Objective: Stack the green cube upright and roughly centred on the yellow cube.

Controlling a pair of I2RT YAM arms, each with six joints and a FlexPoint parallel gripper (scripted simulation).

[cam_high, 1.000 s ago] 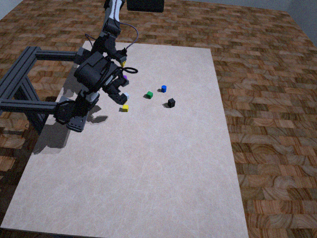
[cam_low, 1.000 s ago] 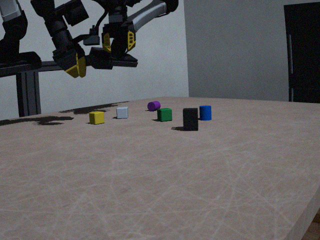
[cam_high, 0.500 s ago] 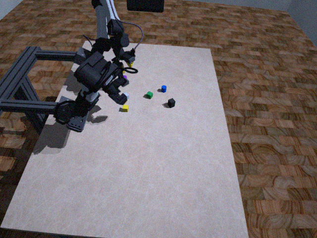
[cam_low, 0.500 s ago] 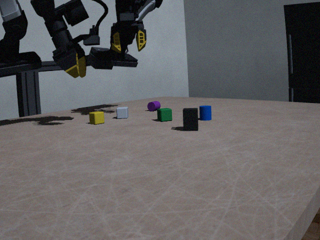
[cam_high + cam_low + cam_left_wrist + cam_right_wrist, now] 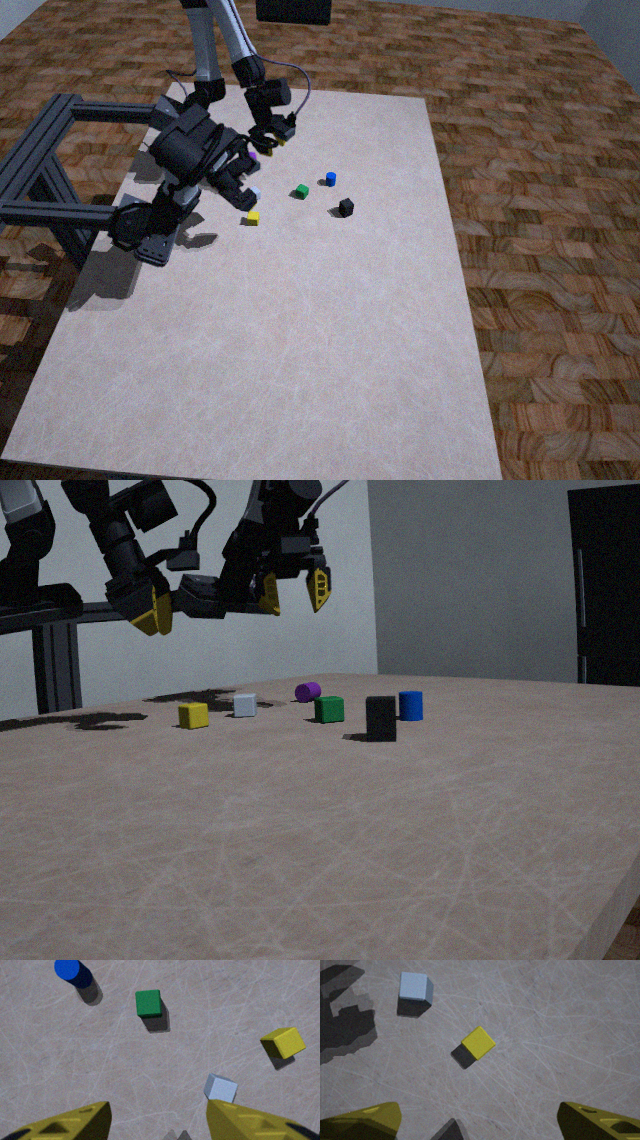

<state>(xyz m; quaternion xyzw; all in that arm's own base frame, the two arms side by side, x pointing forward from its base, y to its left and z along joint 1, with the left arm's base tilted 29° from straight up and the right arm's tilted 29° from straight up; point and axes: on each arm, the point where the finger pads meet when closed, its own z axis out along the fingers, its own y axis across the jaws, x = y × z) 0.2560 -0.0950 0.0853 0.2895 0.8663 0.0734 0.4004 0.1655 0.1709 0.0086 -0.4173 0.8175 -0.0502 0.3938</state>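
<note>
The green cube lies 180 mm ahead of my right hand, 150 mm to the left of it and 130 mm below it. From my right hand the other things lie so: purple cylinder (10 mm ahead, 310 mm to the left, 130 mm below); then pale cube (30 mm ahead, 140 mm to the left, 130 mm below); then yellow cube (30 mm ahead, 30 mm to the left, 130 mm below).
</note>
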